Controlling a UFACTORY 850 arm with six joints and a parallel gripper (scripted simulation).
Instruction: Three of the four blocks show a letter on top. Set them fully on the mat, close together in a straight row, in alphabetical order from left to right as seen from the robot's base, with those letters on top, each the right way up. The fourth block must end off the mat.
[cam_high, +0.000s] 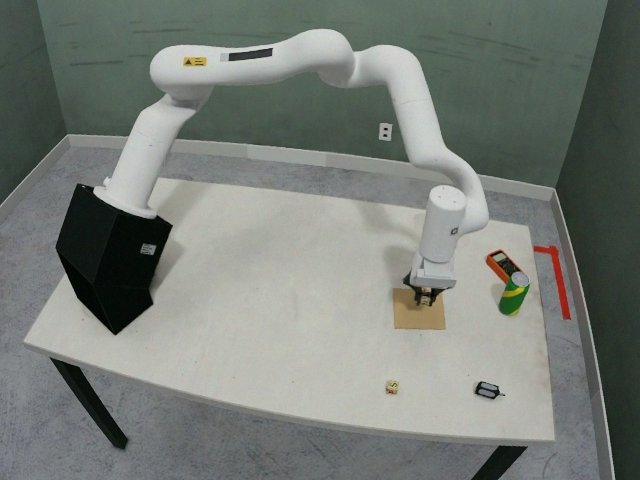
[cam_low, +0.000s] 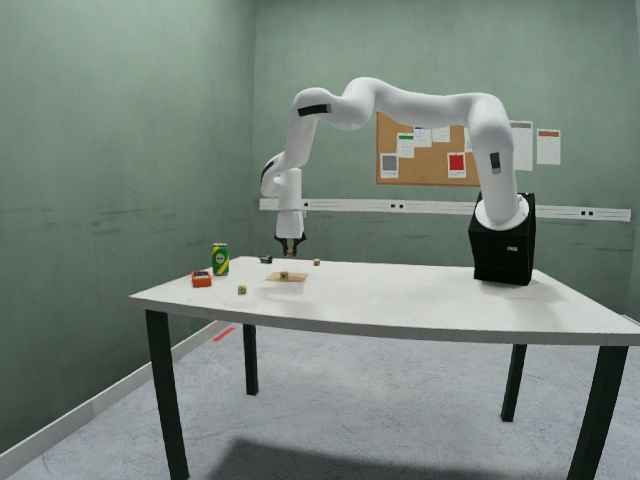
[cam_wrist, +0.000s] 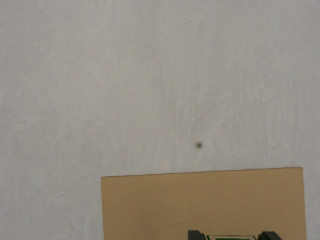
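The tan mat is 40 mm to the left of my hand and 90 mm below it. Round my hand: yellow can (260 mm ahead, 100 mm to the left, 30 mm below); orange multimeter (250 mm ahead, 240 mm to the left, 80 mm below); small black object (210 mm ahead, 200 mm to the right, 80 mm below).
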